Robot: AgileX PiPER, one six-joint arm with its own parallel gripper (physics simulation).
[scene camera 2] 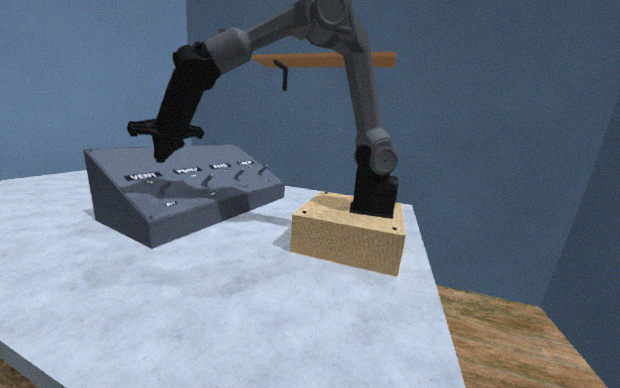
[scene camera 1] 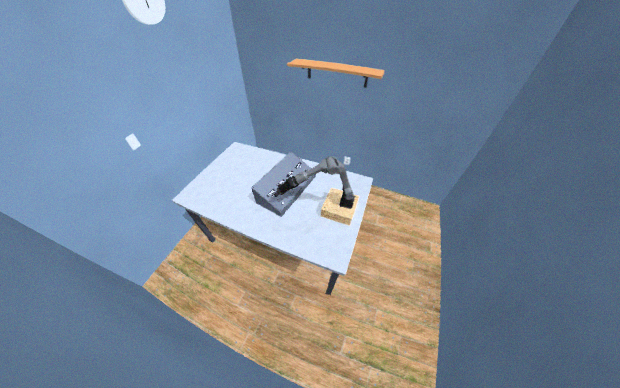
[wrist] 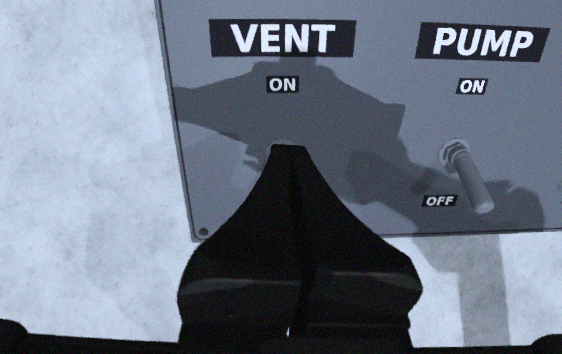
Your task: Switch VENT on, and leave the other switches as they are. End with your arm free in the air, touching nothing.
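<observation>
The grey sloped switch panel (scene camera 1: 270, 179) (scene camera 2: 120, 187) (wrist: 375, 100) stands on the table. My gripper (scene camera 1: 278, 192) (scene camera 2: 160, 160) (wrist: 286, 164) is shut and empty, in the air above the VENT part of the panel. The VENT lever (scene camera 2: 163, 188) leans the same way as the PUMP lever in scene camera 2; in the wrist view my fingers hide it, with a sliver of its base rim showing past the tips. The PUMP lever (scene camera 2: 206, 181) (wrist: 472, 182) points to its OFF label. Two more levers (scene camera 2: 240, 174) (scene camera 2: 263, 170) lean alike; their labels are blurred.
The arm's base stands on a wooden block (scene camera 1: 337, 212) (scene camera 2: 345, 245) on the pale table (scene camera 1: 225, 175) (scene camera 2: 225, 310), to the right of the panel. An orange shelf (scene camera 1: 335, 67) (scene camera 2: 310, 60) hangs on the wall behind. The arm's shadow falls across the panel.
</observation>
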